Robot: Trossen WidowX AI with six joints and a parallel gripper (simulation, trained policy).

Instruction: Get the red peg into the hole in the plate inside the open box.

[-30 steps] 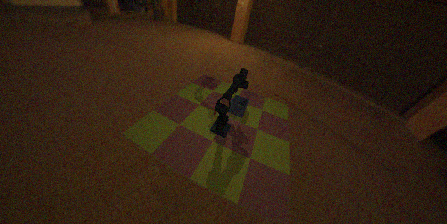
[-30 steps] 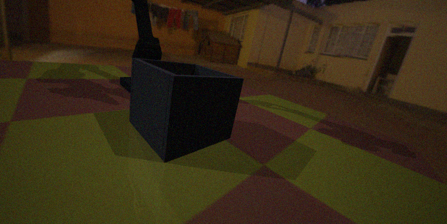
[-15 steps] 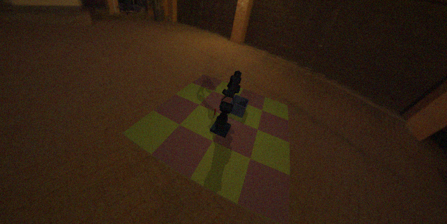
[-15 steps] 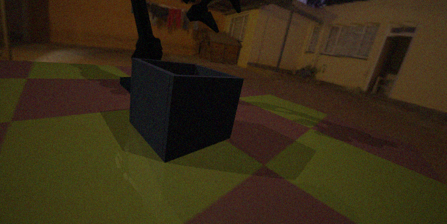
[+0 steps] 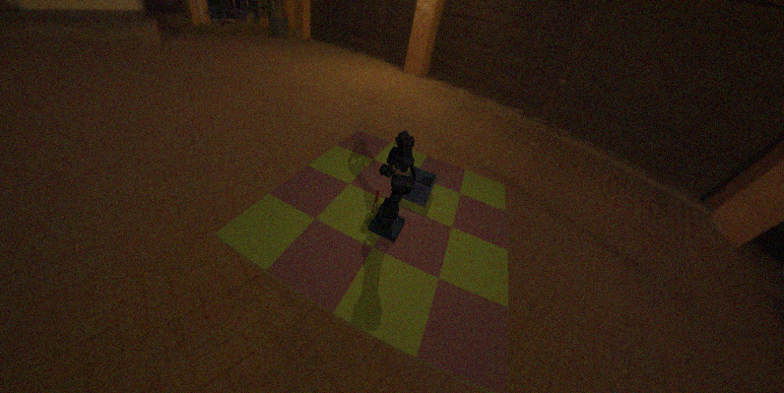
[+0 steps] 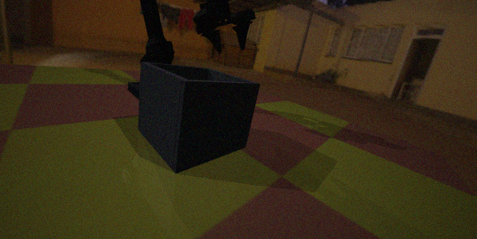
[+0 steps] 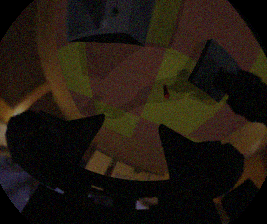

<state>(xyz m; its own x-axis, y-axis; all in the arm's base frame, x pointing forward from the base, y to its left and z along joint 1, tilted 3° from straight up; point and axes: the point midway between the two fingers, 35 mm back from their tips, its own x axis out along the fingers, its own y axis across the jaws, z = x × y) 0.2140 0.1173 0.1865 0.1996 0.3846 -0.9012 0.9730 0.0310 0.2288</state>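
Right now the red peg is 6 cm behind my gripper tip, 1 cm to the right of it and 15 cm below it.
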